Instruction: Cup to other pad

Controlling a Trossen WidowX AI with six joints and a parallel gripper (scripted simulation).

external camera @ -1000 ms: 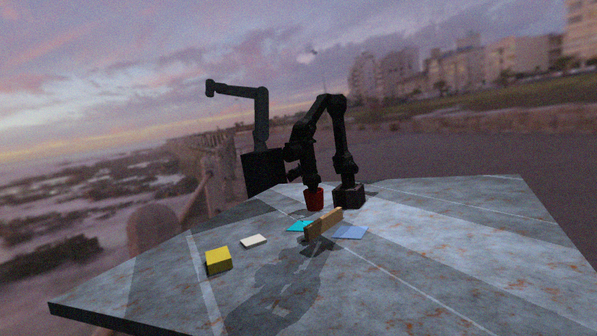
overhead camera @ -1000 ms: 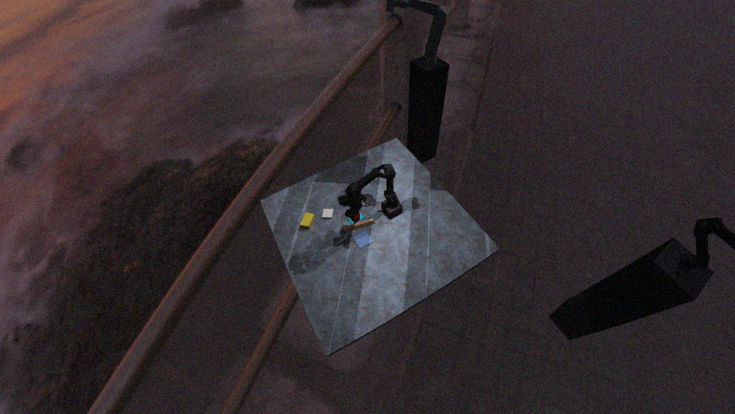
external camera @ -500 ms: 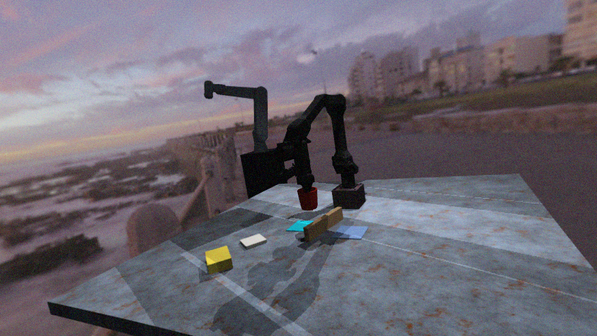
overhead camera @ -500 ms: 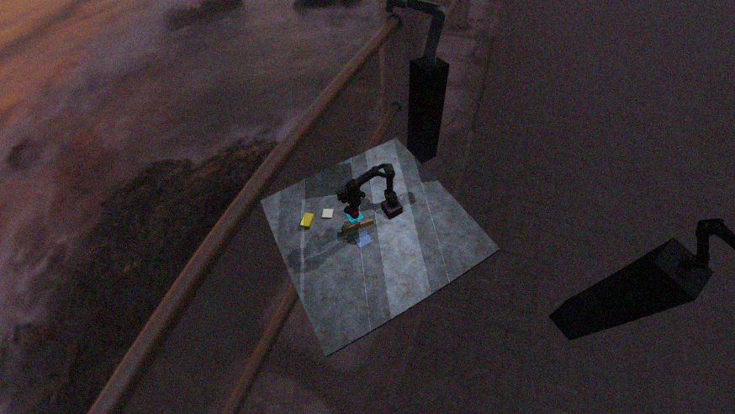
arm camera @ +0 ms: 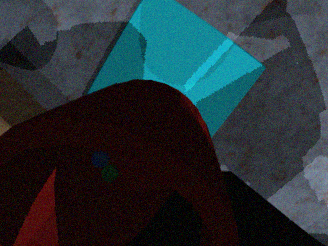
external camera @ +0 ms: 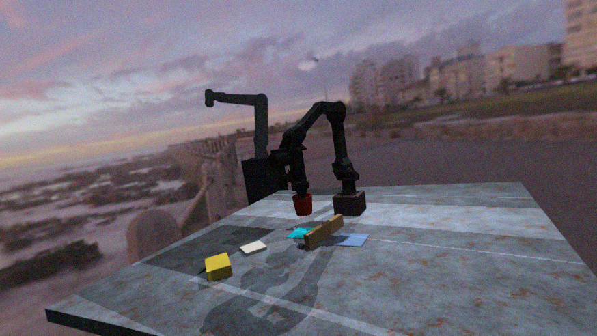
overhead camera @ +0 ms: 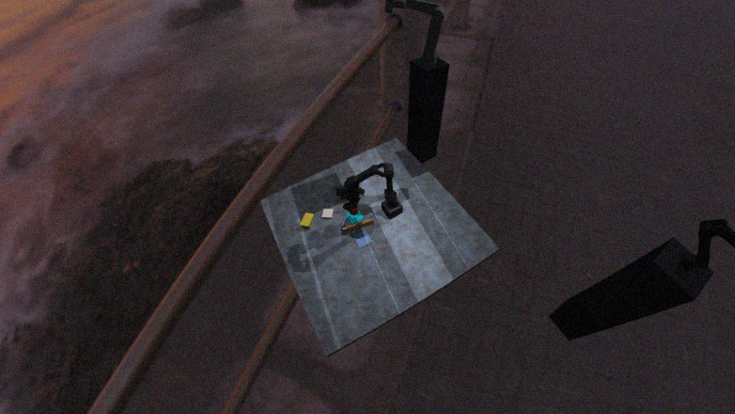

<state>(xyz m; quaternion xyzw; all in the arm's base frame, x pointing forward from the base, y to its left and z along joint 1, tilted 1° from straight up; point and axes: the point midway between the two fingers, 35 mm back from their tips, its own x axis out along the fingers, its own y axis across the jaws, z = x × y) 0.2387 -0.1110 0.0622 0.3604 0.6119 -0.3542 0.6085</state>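
Right now the teal pad is 20 mm ahead of my gripper tip and 120 mm below it. The rest, counted from my gripper tip: light blue pad 60 mm ahead, 200 mm to the left, 120 mm below; then red cup 30 mm ahead, 10 mm to the left; then wooden bar 40 mm ahead, 100 mm to the left, 100 mm below.
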